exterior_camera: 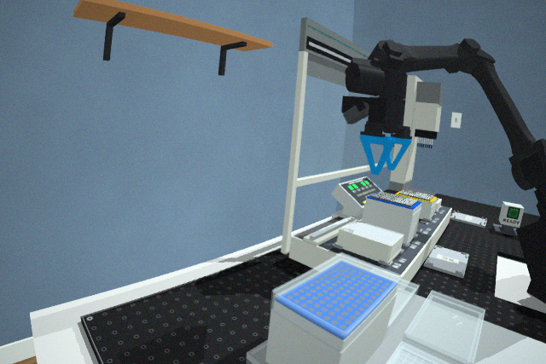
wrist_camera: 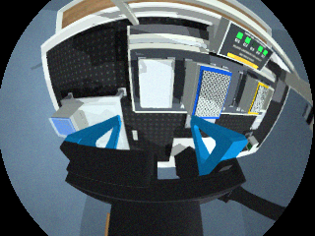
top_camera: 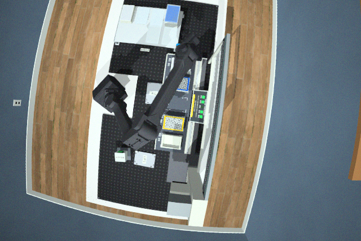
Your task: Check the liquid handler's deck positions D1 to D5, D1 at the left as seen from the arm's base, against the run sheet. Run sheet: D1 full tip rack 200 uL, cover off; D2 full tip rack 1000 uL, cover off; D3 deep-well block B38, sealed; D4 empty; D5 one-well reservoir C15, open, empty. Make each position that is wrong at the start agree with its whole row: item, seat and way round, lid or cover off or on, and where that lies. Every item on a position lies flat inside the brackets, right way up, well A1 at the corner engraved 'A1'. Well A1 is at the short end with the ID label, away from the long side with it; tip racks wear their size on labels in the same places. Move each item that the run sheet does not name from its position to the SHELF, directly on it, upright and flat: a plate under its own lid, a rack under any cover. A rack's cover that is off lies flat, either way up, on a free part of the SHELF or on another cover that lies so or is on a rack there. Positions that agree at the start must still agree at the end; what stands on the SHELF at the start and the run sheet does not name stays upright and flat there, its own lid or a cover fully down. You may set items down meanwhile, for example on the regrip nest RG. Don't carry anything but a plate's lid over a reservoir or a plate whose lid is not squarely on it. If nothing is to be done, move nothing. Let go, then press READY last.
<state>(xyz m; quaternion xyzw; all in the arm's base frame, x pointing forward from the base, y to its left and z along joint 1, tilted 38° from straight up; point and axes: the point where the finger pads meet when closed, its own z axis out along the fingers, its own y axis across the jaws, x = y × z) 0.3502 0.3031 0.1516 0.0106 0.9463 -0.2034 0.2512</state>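
Right now my hand is 16 cm above the white deep-well block. Also, from my hand: regrip nest 24 cm below, 18 cm to the right, 18 cm behind; then frame post 20 cm ahead, 3 cm to the left; then blue-rimmed tip rack 13 cm to the right, 12 cm below, 2 cm behind.
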